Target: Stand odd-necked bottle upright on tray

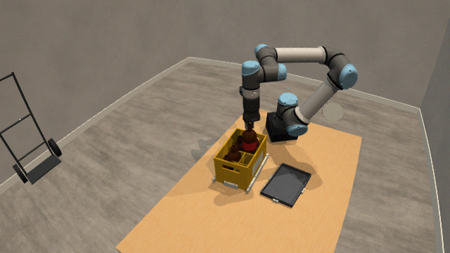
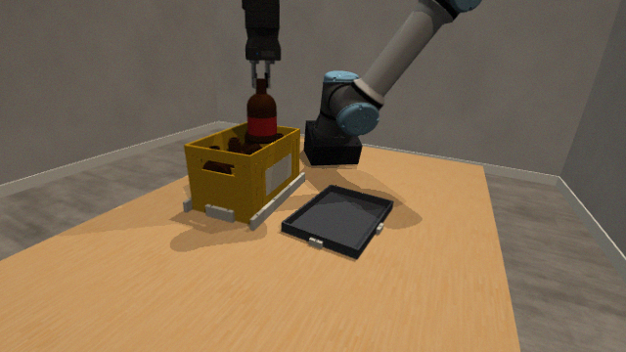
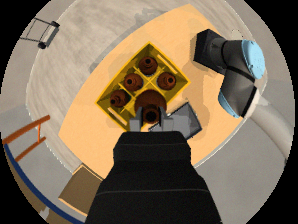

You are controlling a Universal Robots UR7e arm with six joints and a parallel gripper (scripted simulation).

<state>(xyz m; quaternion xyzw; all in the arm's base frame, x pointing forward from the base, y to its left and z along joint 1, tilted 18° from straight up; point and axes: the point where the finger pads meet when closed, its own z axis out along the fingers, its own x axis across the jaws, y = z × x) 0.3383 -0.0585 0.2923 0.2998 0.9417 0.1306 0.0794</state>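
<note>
Now: the bottle 70 mm below my hand. The rest, counted from my hand: yellow crate: 240 mm below, 40 mm to the right, 10 mm ahead; then dark tray: 310 mm below, 230 mm to the left, 20 mm behind.
</note>
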